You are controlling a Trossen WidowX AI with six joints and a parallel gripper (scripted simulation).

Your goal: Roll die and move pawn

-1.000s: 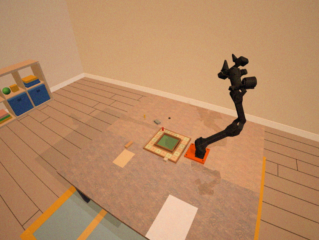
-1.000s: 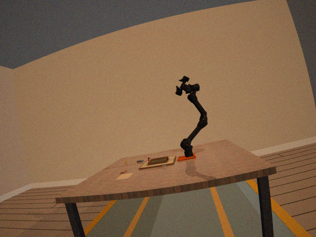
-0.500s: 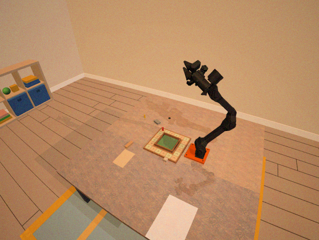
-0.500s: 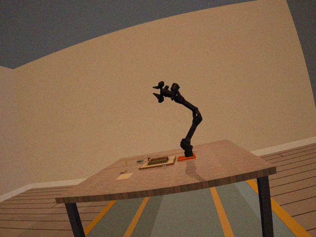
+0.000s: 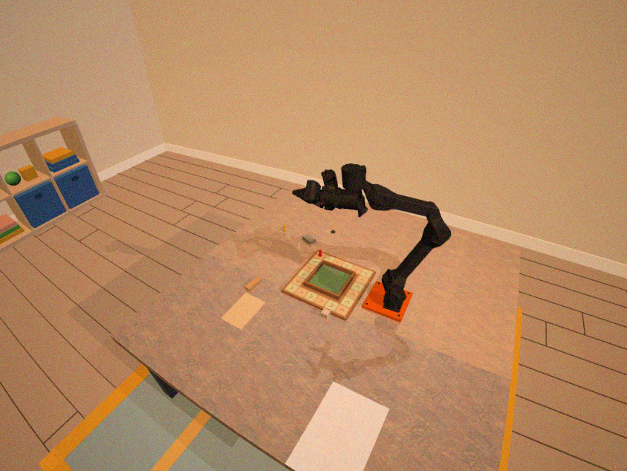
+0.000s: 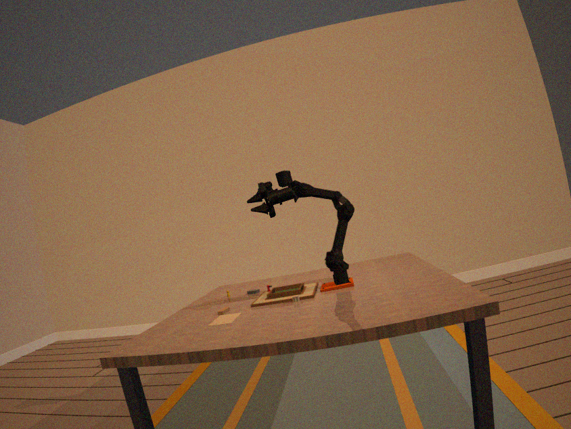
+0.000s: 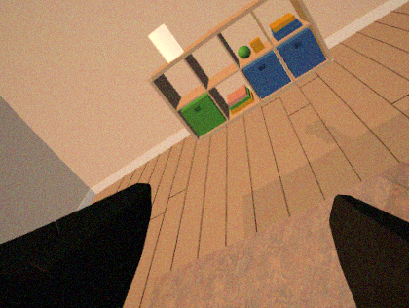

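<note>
My gripper tip is 13 cm past the white die, 7 cm to the right of it and 43 cm above it. The rest, counted from my gripper tip: green tray 8 cm behind, 10 cm to the right, 44 cm below; then wooden block 20 cm ahead, 6 cm to the left, 44 cm below; then red pawn 3 cm ahead, 22 cm to the right, 42 cm below.
</note>
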